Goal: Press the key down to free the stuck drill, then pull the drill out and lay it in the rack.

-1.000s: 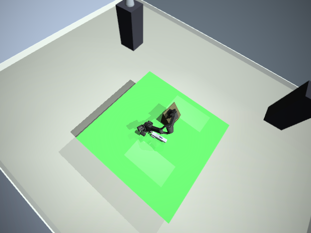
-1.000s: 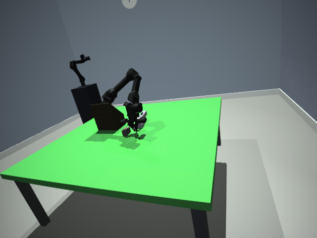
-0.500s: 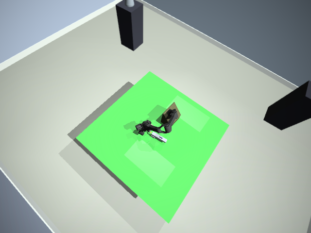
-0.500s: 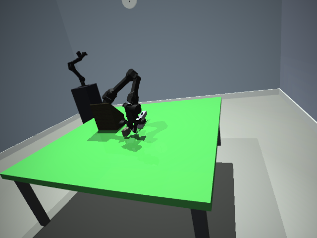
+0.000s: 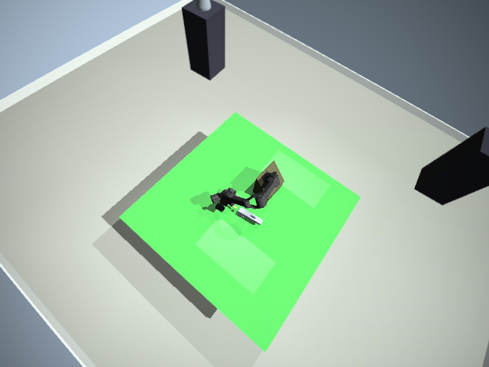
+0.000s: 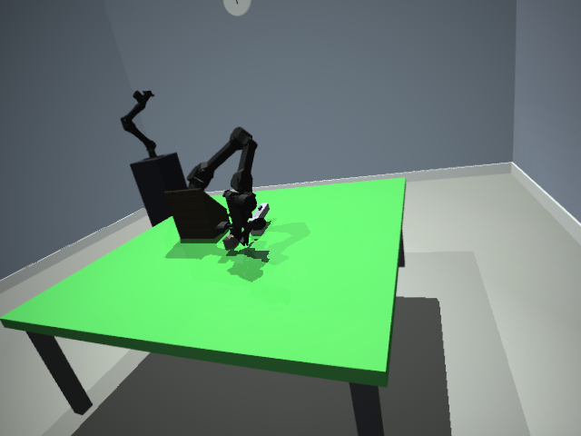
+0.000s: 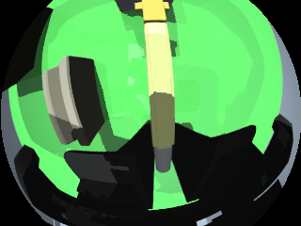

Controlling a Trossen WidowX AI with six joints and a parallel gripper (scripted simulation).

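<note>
Now: the yellow drill 4 cm to the left of my gripper tip and 4 cm above it. Round my gripper tip: grey block: 20 cm to the left, 4 cm above, 1 cm behind; then rack: 8 cm behind, 3 cm to the left, 1 cm above.
</note>
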